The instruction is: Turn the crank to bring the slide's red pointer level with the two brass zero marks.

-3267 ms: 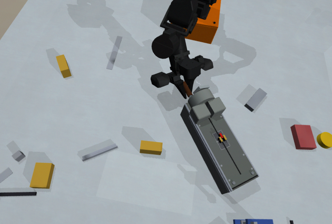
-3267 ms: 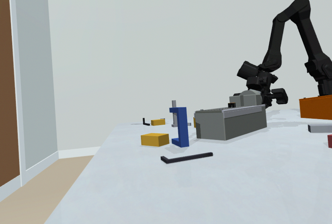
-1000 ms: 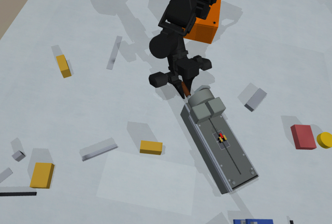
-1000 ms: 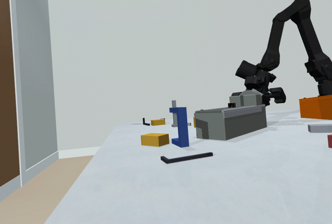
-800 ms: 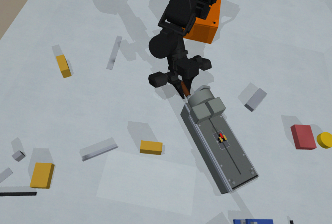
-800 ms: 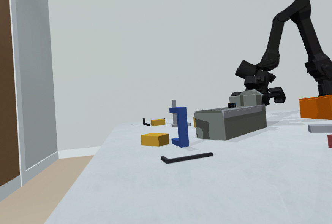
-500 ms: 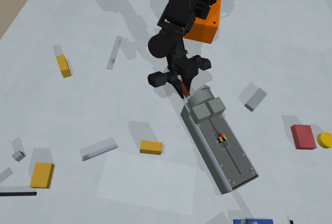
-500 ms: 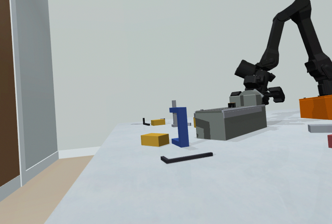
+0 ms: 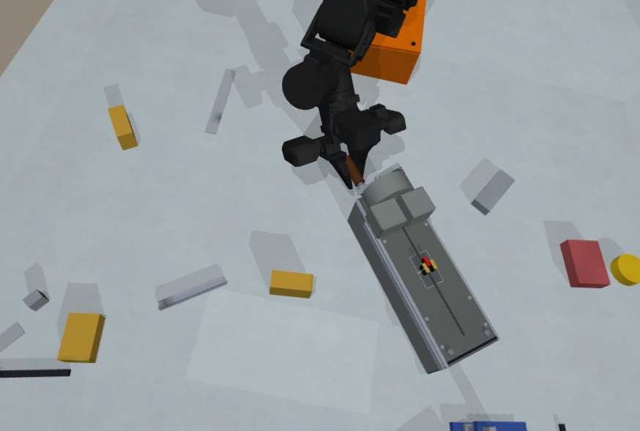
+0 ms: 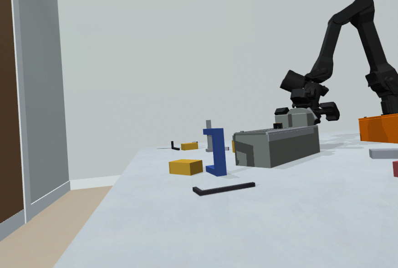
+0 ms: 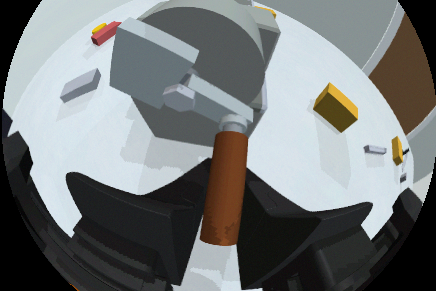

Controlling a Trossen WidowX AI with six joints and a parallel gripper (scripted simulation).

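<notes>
Right now my gripper tip is 13 cm to the right of the red pointer, 9 cm short of it and 3 cm below it. Round my gripper tip: brown handle (3 cm above, 1 cm to the right, 1 cm behind); grey block (23 cm to the left, 12 cm behind, 4 cm below); blue clamp (28 cm to the left, 26 cm ahead).
</notes>
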